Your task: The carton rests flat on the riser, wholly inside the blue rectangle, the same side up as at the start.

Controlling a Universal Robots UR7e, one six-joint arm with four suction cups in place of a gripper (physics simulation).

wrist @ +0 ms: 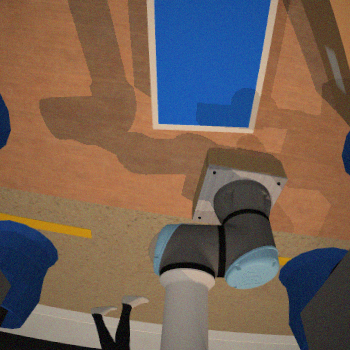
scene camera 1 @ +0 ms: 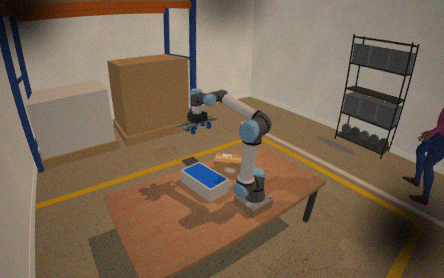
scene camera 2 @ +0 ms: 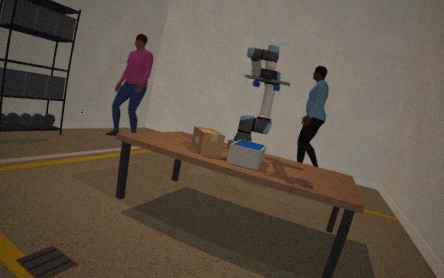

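Where they show: hand, its tool point: [wrist: 169, 207] [scene camera 1: 198, 129] [scene camera 2: 266, 88]; arm's base, origin of its link: [wrist: 241, 200] [scene camera 1: 254, 196].
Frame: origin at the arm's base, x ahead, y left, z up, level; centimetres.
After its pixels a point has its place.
Observation:
The brown carton [scene camera 1: 228, 159] @[x 42.8, y -14.4, z 6.7 cm] [scene camera 2: 209, 143] @[x 54.5, y -10.6, z 0.8 cm] [wrist: 343, 15] @[x 47.0, y -5.5, z 7.4 cm] rests on the table beside the riser, with tape and a white label on top; in the wrist view part of it shows at the upper right. The white riser [scene camera 1: 200, 188] @[x 34.1, y 23.5, z -0.3 cm] [scene camera 2: 241, 159] @[x 59.2, y 13.5, z -3.4 cm] [wrist: 200, 128] @[x 23.7, y 13.5, z 4.4 cm] stands on the table. The blue rectangle [scene camera 1: 205, 175] @[x 39.8, y 13.8, z 4.4 cm] [scene camera 2: 250, 145] @[x 44.1, y 14.7, z 4.4 cm] [wrist: 210, 50] @[x 38.8, y 13.3, z 4.4 cm] covers its top inside a thin pale rim, with no carton on it. My gripper [scene camera 1: 199, 126] @[x 43.2, y 17.0, z 44.0 cm] [scene camera 2: 266, 85] @[x 43.2, y 17.0, z 44.0 cm] is open, with nothing on its cups, high above the table and apart from carton and riser. Blue cups show at the wrist view's edges.
The arm's base [scene camera 1: 255, 204] @[x -6.4, y 6.7, z 0.1 cm] [wrist: 205, 195] @[x 0.9, y 9.7, z -0.1 cm] stands on the wooden table [scene camera 1: 150, 240] @[x 19.1, y 77.0, z -7.6 cm] [scene camera 2: 320, 185] @[x 57.6, y 64.5, z -7.6 cm] close to the riser. A person in pink [scene camera 2: 137, 67] and one in blue [scene camera 2: 317, 102] stand beyond the table. A pallet with a large box [scene camera 1: 150, 95] and a shelf rack [scene camera 1: 340, 117] stand farther off.

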